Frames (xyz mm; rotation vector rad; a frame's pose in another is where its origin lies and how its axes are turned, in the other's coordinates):
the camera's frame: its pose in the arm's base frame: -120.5 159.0 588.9 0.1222 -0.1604 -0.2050
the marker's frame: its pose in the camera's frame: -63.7 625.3 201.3 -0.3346 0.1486 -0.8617
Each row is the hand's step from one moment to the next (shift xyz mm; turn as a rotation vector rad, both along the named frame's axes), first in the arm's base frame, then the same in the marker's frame.
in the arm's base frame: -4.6 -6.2 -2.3 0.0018 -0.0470 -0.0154
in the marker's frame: 3.3 -6.6 -3.3 0.0423 -0.0182 -0.0182
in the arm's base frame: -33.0 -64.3 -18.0 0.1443 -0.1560 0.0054
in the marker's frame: 41.0 -56.2 -26.7 0.2058 0.0513 0.0144
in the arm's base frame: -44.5 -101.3 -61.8 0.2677 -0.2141 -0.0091
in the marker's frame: 68.3 -76.8 -74.1 0.3156 0.1335 0.0129
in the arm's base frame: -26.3 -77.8 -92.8 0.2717 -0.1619 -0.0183
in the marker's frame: 56.4 -45.2 -100.6 0.2716 0.1629 0.0080
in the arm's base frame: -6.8 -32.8 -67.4 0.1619 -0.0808 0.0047
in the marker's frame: 25.9 -11.0 -69.8 0.1480 0.1020 0.0213
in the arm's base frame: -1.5 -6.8 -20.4 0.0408 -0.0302 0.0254
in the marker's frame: 5.4 -1.4 -20.8 0.0458 0.0174 0.0286
